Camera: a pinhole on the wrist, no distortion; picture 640 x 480 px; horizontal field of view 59.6 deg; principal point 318.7 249.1 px. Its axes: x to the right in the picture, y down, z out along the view. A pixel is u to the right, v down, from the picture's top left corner.
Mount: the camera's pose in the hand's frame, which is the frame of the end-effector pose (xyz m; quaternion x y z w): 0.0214 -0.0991 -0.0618 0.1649 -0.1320 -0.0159 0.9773
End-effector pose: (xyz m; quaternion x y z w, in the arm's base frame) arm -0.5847 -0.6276 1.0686 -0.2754 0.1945 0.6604 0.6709
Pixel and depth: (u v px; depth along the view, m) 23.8 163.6 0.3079
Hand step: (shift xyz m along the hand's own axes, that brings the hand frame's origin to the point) -0.2158 -0.2295 0.1622
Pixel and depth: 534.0 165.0 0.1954
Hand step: 0.0430 -0.1947 0.1256
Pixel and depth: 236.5 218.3 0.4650
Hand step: -0.1667 -0.2661 0.3360
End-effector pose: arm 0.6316 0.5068 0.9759 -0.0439 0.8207 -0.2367 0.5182
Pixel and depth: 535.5 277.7 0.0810
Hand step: 0.0303 -0.1233 0.0213
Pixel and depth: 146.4 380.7 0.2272
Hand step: -0.1067 -0.1156 0.1449
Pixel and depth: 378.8 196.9 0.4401
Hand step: -0.0483 -0.2815 0.3376
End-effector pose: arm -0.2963 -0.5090 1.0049 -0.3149 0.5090 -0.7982 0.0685
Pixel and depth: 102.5 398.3 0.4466
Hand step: -0.2644 -0.1156 0.3402
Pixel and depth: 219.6 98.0 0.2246
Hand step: -0.0754 -0.2250 0.1129
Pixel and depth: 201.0 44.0 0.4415
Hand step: -0.1825 -0.3858 0.2639
